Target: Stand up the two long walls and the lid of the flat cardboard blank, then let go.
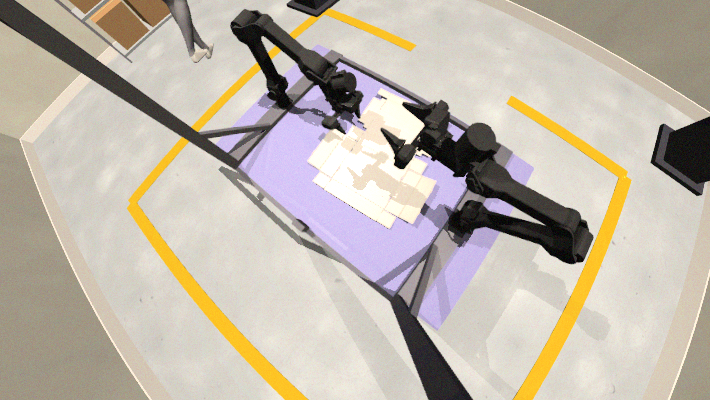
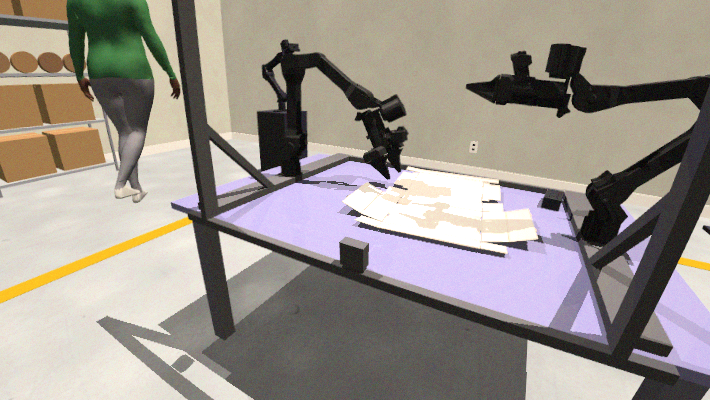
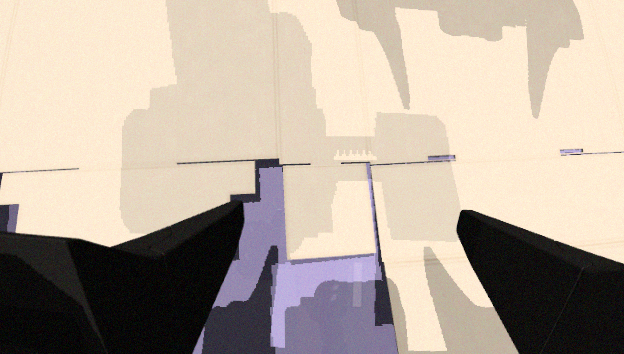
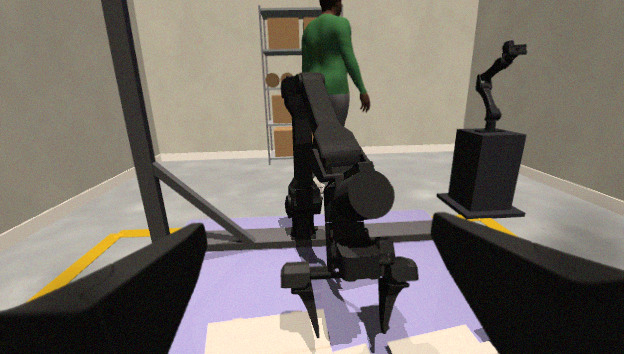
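Where they show: left gripper, fingertip midpoint: (image 1: 352, 126) (image 2: 394, 175) (image 3: 351, 216) (image 4: 351, 335); right gripper, fingertip midpoint: (image 1: 391, 115) (image 2: 469, 86) (image 4: 320, 228); left arm's base, origin of the base link: (image 1: 284, 102) (image 2: 290, 174) (image 4: 303, 233); right arm's base, origin of the base link: (image 1: 460, 222) (image 2: 597, 238).
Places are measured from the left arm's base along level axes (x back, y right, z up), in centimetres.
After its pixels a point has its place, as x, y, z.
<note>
The pale cardboard blank (image 1: 330, 155) @(-35.8, 8.0, -0.6) (image 2: 465, 192) @(-57.5, -16.8, -0.5) (image 3: 75, 100) @(-43.5, -23.1, -0.1) (image 4: 250, 335) @(-32.5, 9.1, 0.6) lies spread on the lavender table top (image 1: 280, 165) @(-20.4, 23.8, -1.9) (image 2: 425, 270) @(-58.1, 30.6, -1.9). Its long walls and lid lie nearly flat. Small end flaps at the left (image 2: 364, 197) @(-33.0, 7.1, 0.3) and right (image 2: 520, 225) @(-74.1, 3.6, 0.5) tilt up slightly. My left gripper (image 1: 352, 124) @(-36.9, -5.7, 4.3) (image 2: 394, 174) @(-36.9, -5.7, 4.3) (image 3: 351, 216) @(-36.9, -5.7, 4.3) (image 4: 351, 335) @(-36.9, -5.7, 4.3) is open and empty, pointing down just above the blank's left edge, over a small flap and the gap beside it. My right gripper (image 1: 393, 117) @(-56.3, -0.2, 31.7) (image 2: 467, 86) @(-56.3, -0.2, 31.7) is open and empty, level and high above the blank's right part.
Dark frame posts (image 2: 192, 100) @(-4.0, 37.2, 27.1) rise at the table's near corners. A small dark block (image 2: 354, 255) @(-46.5, 38.0, 1.7) sits on the near rail. A person in green (image 2: 110, 45) (image 4: 325, 55) stands on the floor beyond the left arm, near a shelf. A black pedestal (image 4: 487, 170) carries another arm.
</note>
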